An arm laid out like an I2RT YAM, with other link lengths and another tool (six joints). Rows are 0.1 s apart.
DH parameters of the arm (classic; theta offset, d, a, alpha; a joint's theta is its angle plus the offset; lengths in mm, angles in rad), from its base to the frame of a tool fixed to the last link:
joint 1: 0 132.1 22.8 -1.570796
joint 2: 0 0 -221.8 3.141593
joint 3: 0.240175 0 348.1 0
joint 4: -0.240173 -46 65.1 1.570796
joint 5: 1.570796 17.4 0 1.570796
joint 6: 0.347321 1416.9 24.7 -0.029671
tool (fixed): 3.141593 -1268.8 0 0
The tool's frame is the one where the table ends.
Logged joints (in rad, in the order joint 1, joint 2, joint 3, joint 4, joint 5, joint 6), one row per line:
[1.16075, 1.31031, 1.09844, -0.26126, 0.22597, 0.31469]
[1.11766, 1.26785, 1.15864, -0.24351, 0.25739, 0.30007]
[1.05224, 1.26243, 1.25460, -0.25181, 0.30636, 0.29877]
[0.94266, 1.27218, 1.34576, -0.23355, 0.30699, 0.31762]
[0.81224, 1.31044, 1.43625, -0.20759, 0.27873, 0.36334]
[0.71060, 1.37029, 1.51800, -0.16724, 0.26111, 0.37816]
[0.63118, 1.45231, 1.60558, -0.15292, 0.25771, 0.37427]
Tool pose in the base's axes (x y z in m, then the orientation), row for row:
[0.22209, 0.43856, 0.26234, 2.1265, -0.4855, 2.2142]
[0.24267, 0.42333, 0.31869, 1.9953, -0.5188, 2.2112]
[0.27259, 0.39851, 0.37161, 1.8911, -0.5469, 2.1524]
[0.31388, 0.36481, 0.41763, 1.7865, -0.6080, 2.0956]
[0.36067, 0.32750, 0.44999, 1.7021, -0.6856, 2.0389]
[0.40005, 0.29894, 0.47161, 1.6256, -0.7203, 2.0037]
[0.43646, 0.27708, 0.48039, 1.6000, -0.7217, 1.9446]
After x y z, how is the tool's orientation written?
As angles about the fixed x, y, z axes (roll, pitch, yaw), in radians.
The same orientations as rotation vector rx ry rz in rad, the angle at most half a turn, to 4 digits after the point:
[1.4983, 2.1874, 1.5974]
[1.4948, 2.0295, 1.7289]
[1.5292, 1.8365, 1.8000]
[1.5812, 1.6298, 1.8797]
[1.6451, 1.4320, 1.9435]
[1.6559, 1.2836, 1.9743]
[1.6628, 1.1896, 1.9485]

